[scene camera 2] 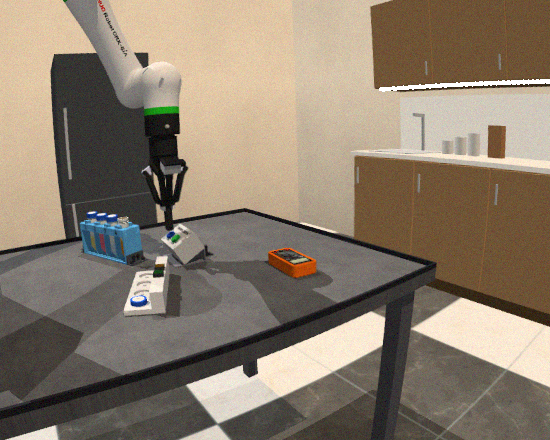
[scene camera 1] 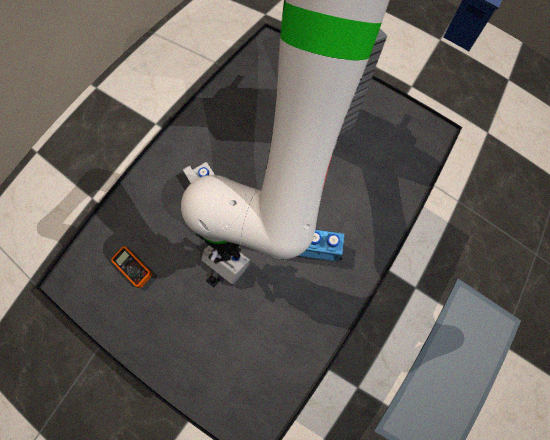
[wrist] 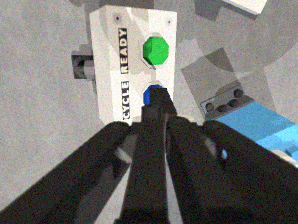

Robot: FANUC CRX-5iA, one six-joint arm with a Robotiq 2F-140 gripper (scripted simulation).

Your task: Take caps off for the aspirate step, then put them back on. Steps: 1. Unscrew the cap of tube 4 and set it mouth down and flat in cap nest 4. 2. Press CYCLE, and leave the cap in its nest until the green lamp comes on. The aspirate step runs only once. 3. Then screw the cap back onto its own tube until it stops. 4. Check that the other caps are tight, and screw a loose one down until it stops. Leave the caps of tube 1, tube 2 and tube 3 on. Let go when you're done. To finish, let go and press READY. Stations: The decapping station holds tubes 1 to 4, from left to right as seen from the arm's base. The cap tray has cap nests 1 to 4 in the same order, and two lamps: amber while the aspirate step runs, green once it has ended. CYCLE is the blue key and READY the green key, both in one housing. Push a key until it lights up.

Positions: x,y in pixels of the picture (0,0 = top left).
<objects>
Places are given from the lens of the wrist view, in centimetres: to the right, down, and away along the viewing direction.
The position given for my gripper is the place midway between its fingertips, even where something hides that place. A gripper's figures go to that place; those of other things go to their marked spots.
my gripper [wrist: 157,101]: 1, -1, 17
grey key housing [wrist: 122,75]: -2, -3, 17
</objects>
